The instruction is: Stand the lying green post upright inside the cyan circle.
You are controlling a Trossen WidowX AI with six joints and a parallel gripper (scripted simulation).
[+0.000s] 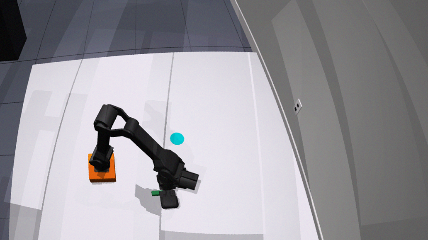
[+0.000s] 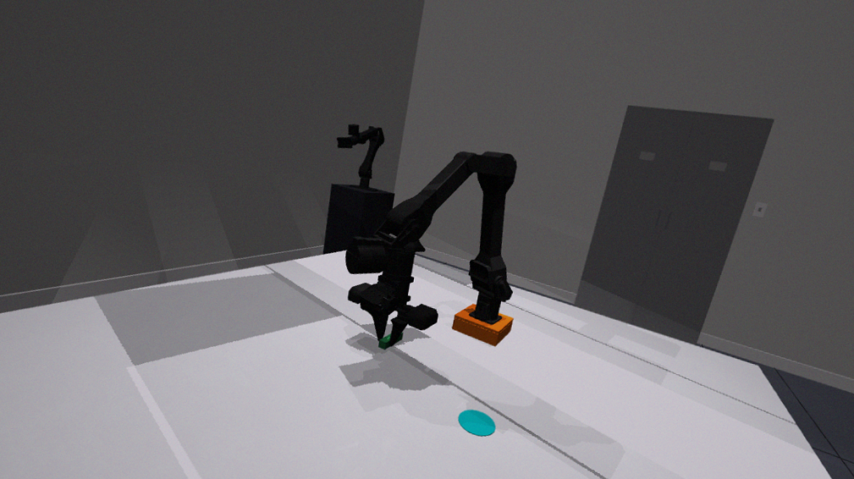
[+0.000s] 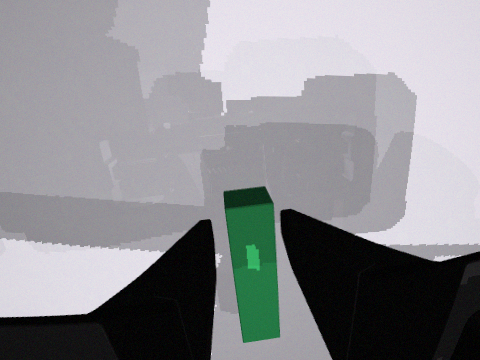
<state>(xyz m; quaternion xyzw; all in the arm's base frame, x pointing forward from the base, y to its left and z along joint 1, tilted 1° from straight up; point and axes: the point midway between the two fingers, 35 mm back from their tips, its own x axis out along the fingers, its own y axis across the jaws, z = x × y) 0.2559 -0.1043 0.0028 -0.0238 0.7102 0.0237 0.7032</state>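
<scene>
Right now the cyan circle is 7 cm ahead of my gripper tip, 25 cm to the left of it and 1 cm below it. From my gripper tip the other things lie so: green post: 2 cm behind.
</scene>
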